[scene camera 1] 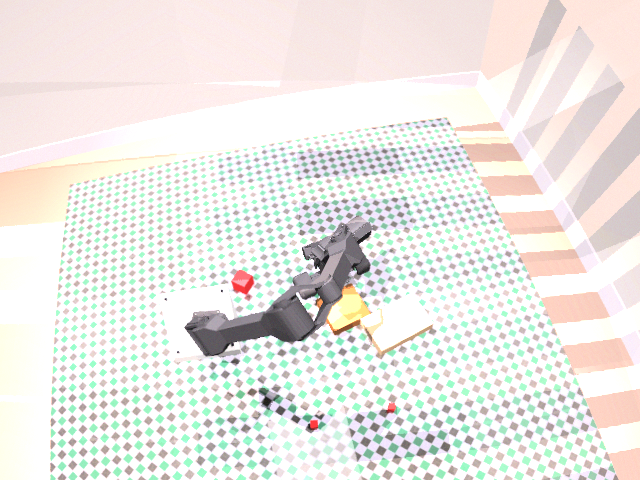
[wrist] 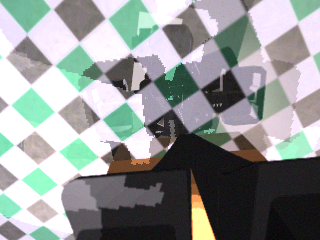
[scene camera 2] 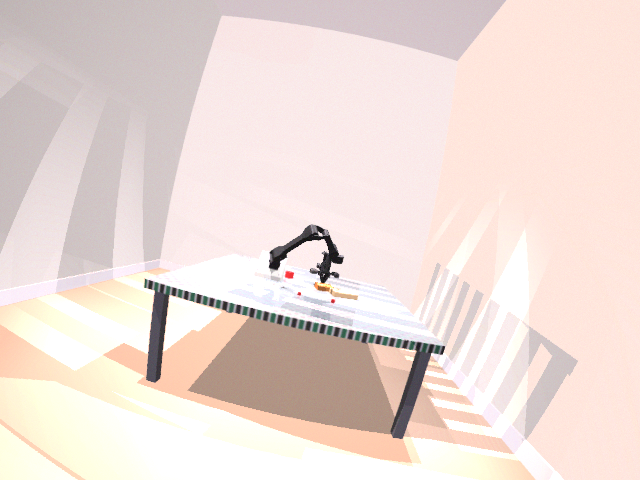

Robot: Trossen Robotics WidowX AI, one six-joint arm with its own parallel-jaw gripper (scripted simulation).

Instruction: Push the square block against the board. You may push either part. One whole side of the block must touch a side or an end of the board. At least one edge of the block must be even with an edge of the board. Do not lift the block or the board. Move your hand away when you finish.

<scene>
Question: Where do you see a pale tan board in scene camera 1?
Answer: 395,324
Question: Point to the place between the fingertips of my gripper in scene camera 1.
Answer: At 332,290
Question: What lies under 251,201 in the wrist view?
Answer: My gripper.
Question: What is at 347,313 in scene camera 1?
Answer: An orange square block.
</scene>
